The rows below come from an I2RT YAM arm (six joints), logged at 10 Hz.
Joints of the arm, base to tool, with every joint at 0 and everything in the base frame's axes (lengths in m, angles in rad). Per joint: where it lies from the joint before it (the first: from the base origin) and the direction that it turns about. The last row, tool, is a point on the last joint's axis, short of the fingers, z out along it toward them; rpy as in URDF.
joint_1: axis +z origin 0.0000 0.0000 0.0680
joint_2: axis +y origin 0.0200 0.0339 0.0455
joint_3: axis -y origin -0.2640 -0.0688 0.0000
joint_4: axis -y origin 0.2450 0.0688 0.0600
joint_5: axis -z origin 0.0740 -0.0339 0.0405
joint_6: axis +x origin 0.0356 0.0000 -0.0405
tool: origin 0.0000 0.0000 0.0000 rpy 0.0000 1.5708 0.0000
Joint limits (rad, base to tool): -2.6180..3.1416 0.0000..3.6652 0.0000..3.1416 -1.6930..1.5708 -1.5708..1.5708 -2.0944..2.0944
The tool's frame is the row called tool.
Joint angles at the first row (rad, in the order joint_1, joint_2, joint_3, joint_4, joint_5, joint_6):
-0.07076, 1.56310, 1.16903, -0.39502, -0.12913, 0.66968
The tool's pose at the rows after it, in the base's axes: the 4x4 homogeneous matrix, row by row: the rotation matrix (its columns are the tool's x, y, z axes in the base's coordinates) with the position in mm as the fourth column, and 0 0 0 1 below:
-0.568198 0.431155 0.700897 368.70; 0.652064 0.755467 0.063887 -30.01; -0.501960 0.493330 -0.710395 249.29; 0 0 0 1
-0.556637 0.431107 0.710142 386.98; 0.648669 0.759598 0.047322 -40.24; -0.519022 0.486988 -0.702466 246.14; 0 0 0 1
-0.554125 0.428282 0.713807 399.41; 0.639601 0.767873 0.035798 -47.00; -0.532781 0.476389 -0.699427 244.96; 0 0 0 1
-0.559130 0.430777 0.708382 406.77; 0.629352 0.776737 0.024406 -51.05; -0.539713 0.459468 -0.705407 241.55; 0 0 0 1
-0.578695 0.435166 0.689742 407.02; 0.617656 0.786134 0.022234 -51.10; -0.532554 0.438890 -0.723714 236.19; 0 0 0 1
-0.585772 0.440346 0.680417 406.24; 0.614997 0.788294 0.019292 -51.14; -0.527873 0.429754 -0.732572 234.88; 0 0 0 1
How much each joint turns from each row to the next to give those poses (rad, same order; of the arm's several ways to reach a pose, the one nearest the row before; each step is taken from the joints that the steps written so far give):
-0.02288, 0.10680, 0.06676, 0.03051, -0.00038, -0.02479
-0.02176, 0.07095, 0.06484, 0.01756, 0.00038, -0.01984
-0.01297, 0.04846, 0.05227, 0.00077, 0.00191, -0.02098
-0.00687, 0.03318, 0.03011, -0.00457, 0.00724, -0.01908
0.00039, 0.01108, 0.00043, -0.01528, 0.00496, -0.01716
0.00001, 0.00114, -0.00001, -0.01145, 0.00421, -0.00457

